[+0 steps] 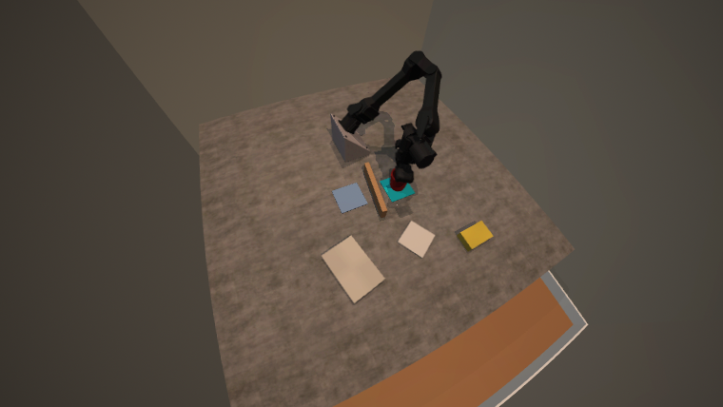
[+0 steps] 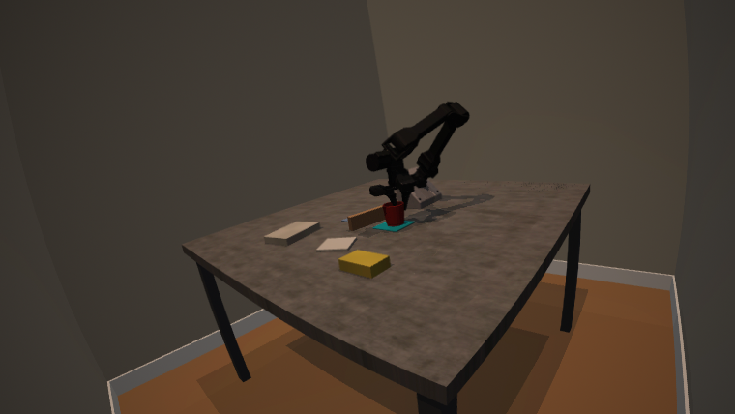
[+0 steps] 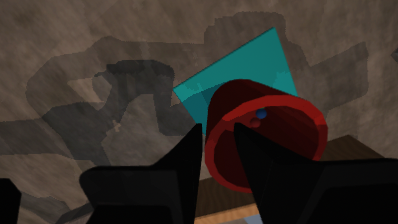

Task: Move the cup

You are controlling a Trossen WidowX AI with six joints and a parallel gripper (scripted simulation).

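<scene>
The red cup is 2 cm ahead of my gripper tip, 2 cm to the right of it and 1 cm below it. From my gripper tip the other things lie so: teal pad: 3 cm ahead, 2 cm to the right, 5 cm below; wooden bar: 11 cm to the right, 3 cm below; small blue marble: 3 cm ahead, 3 cm to the right, 3 cm below.
</scene>
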